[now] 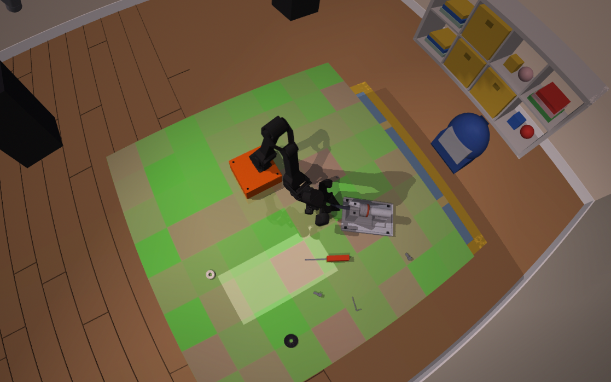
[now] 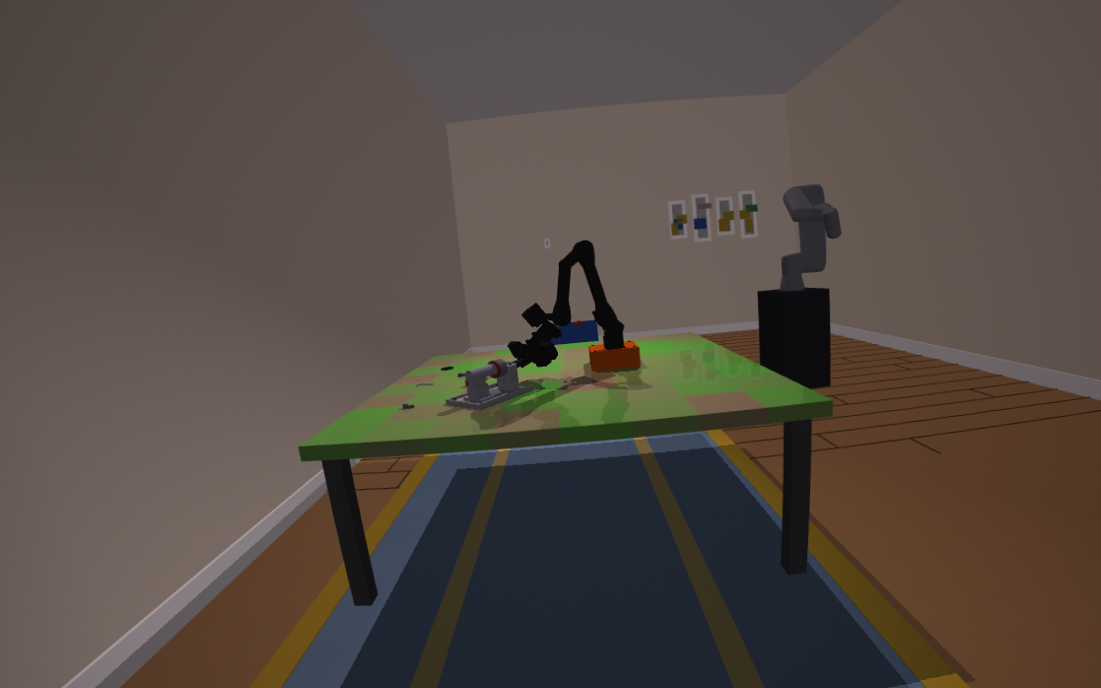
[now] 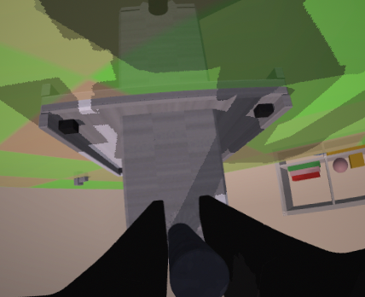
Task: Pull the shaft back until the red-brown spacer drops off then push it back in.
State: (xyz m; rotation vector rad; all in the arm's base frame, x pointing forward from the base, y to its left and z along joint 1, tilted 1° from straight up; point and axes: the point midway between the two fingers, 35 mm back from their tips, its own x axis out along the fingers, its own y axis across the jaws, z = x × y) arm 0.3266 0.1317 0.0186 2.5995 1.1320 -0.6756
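Right now the dark shaft is 4 cm to the left of my gripper tip, 3 cm ahead of it and 2 cm above it. From my gripper tip the other things lie so: red-brown spacer (8 cm to the left, 8 cm ahead, 2 cm above).
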